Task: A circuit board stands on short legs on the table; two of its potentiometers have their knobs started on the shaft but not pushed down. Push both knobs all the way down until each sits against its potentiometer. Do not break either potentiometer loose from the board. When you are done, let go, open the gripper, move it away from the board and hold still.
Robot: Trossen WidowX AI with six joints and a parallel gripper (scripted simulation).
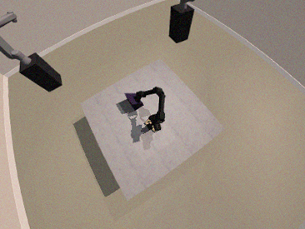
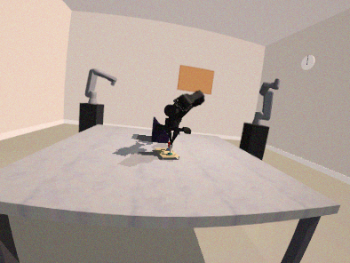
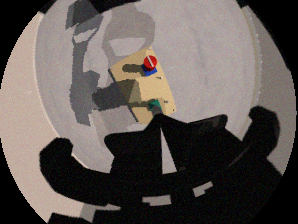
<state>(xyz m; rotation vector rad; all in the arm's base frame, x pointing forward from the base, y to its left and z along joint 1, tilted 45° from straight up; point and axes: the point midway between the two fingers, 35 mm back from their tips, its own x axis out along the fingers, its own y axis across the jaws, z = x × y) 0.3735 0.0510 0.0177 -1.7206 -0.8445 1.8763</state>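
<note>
Right now the red knob is 8 cm behind my gripper tip, 1 cm to the right of it and 2 cm below it.
</note>
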